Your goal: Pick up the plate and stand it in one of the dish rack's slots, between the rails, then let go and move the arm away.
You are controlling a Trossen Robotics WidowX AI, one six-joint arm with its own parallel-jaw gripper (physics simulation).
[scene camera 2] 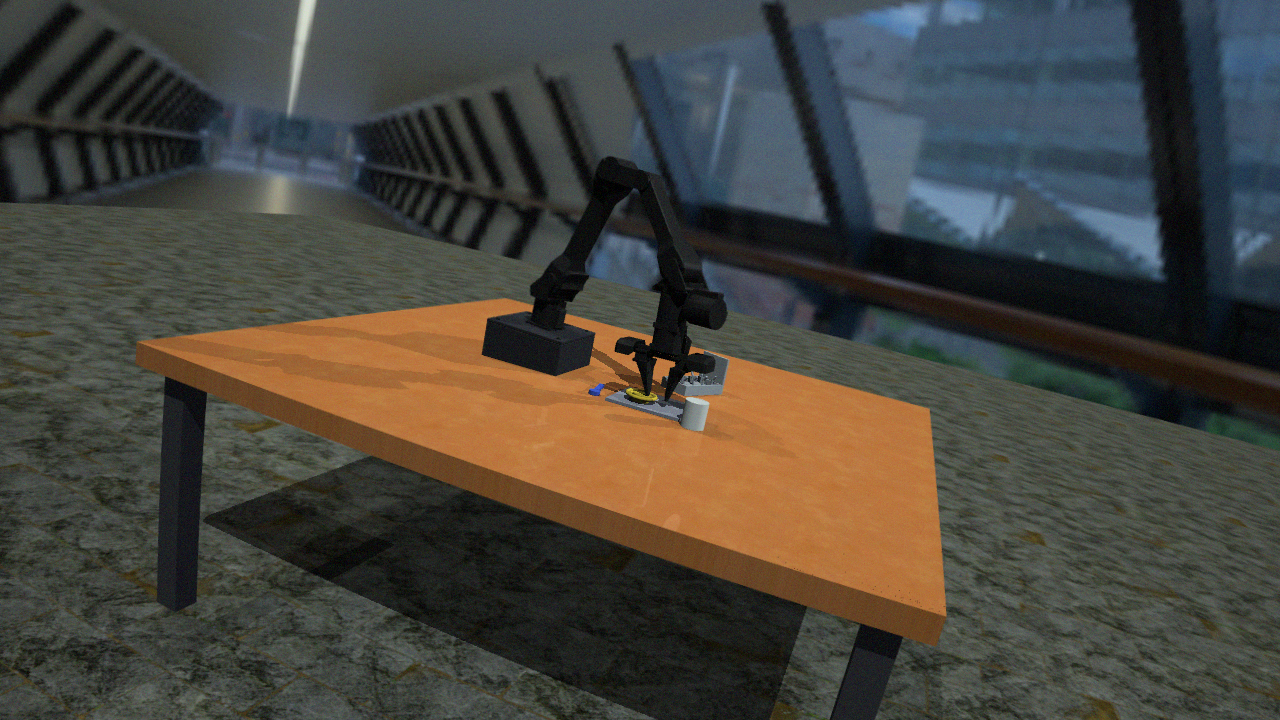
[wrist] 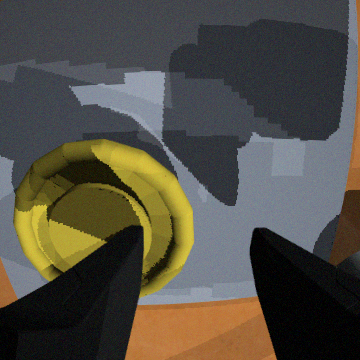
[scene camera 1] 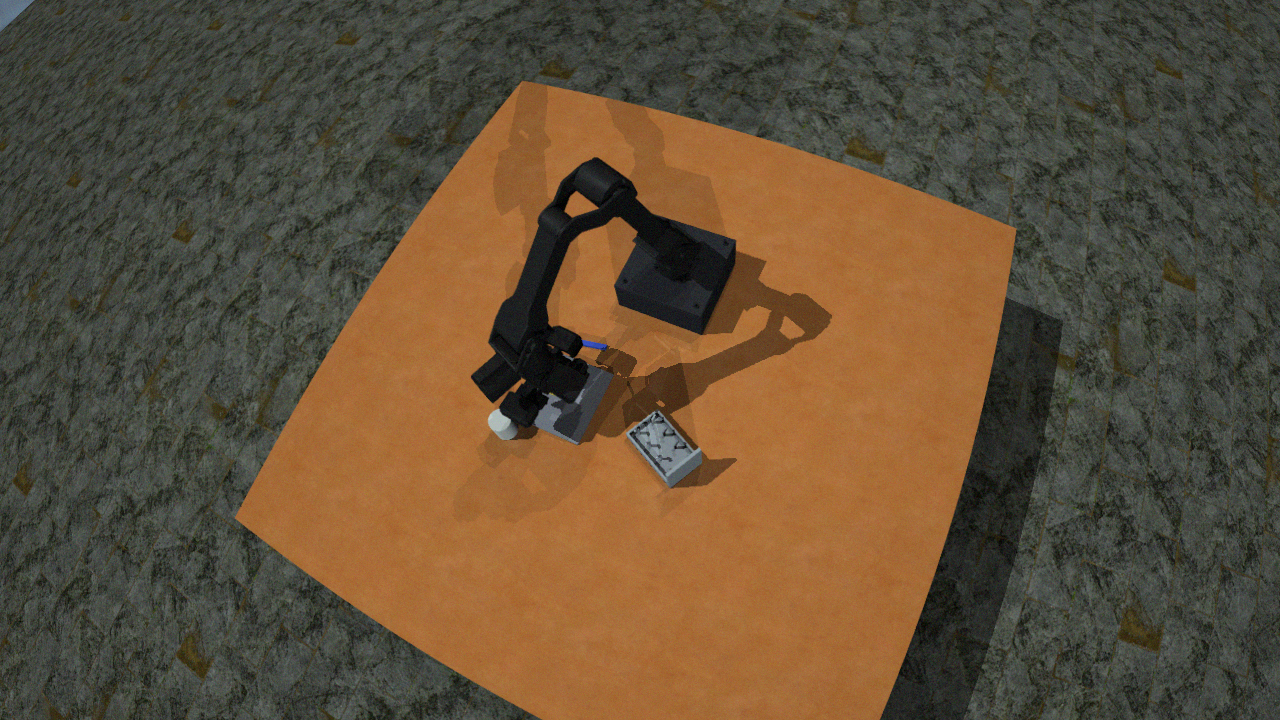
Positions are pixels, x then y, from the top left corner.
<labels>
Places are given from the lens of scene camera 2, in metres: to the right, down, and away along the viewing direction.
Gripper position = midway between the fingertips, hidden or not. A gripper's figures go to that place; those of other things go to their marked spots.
my gripper [scene camera 2: 656, 398]: 0.03, 0.07, 1.51
grey dish rack [scene camera 2: 712, 383]: 0.16, 0.05, 1.75
white cup [scene camera 2: 695, 410]: 0.10, 0.09, 1.41
The marked spots on the grey dish rack and the white cup are 0.34 m apart.
</labels>
